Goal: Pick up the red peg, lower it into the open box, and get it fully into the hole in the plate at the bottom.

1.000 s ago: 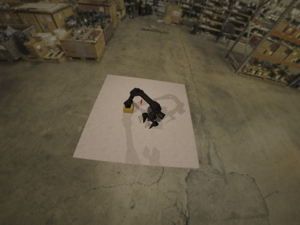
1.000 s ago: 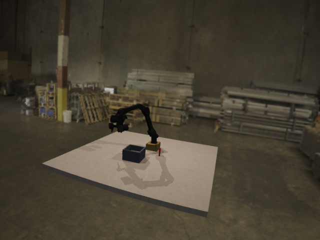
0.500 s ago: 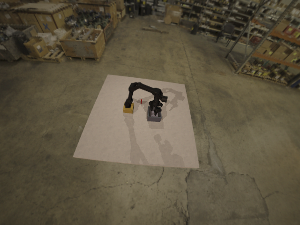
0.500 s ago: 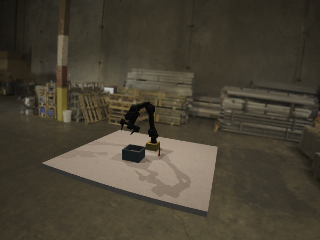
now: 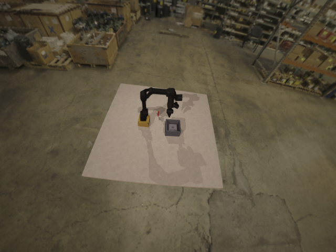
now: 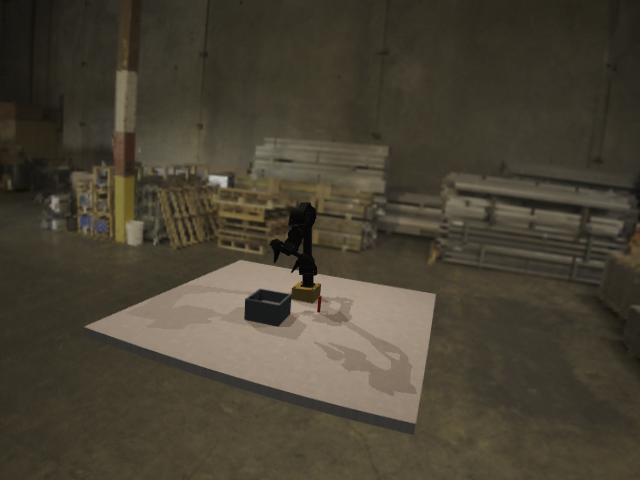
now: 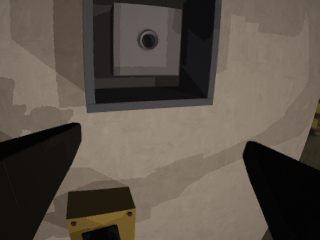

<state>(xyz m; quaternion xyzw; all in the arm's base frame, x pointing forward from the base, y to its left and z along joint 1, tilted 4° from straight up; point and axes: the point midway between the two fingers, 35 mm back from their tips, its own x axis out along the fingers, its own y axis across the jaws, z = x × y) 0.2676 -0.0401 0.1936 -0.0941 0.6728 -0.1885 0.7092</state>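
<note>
My gripper tip is now 180 mm above the red peg, 160 mm to the right of it and 100 mm past it. From my gripper tip the other things lie so: dark box: 200 mm below, 60 mm ahead, 40 mm to the right; then grey plate: 180 mm below, 60 mm ahead, 40 mm to the right.
</note>
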